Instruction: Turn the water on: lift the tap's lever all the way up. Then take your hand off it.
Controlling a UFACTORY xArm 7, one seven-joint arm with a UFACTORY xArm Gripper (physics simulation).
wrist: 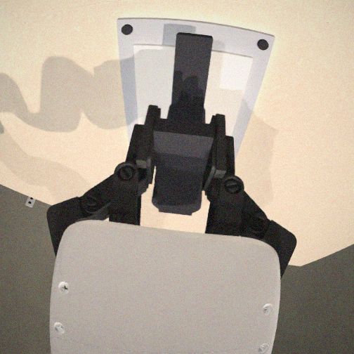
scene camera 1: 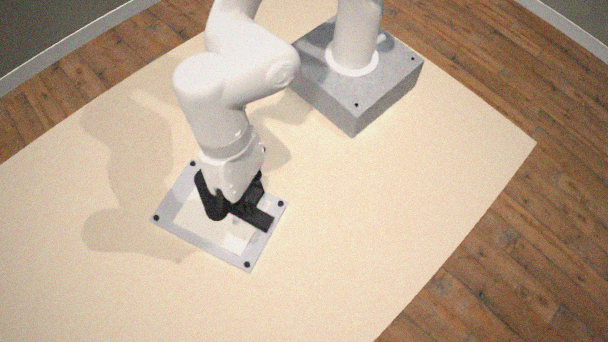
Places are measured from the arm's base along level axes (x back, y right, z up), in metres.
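Pixels of known places: gripper, fingertip midpoint: (scene camera 1: 250,200); arm's base, origin of the base link: (scene camera 1: 351,57).
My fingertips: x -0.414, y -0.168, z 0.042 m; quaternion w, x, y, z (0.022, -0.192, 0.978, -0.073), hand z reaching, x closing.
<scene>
Ahead of a thing's pixels: the offset from my fingertips to its top centre. Level surfaces: height alone.
A black tap stands on a pale plate {dx -0.036, dy +0.080, dz -0.127 m} (scene camera 1: 200,242) (wrist: 126,80) with a dark screw at each corner. Its flat spout {dx -0.008, dy +0.016, dz -0.039 m} (scene camera 1: 255,220) (wrist: 192,67) reaches out over the plate. My gripper (scene camera 1: 239,206) (wrist: 184,123) is shut on the tap's lever (wrist: 181,175), the broad dark block between the two fingers in the wrist view. One finger lies along each side of it. In the scene view the fingers and wrist hide most of the lever and the tap's body. The exact angle of the lever is hard to tell, as the black parts merge.
The plate lies on a large cream table top {dz -0.139 m} (scene camera 1: 375,200) (wrist: 310,100). The arm's grey base block (scene camera 1: 325,107) stands behind it to the right. The white arm bends over from there. Wooden floor (scene camera 1: 525,240) surrounds the table top.
</scene>
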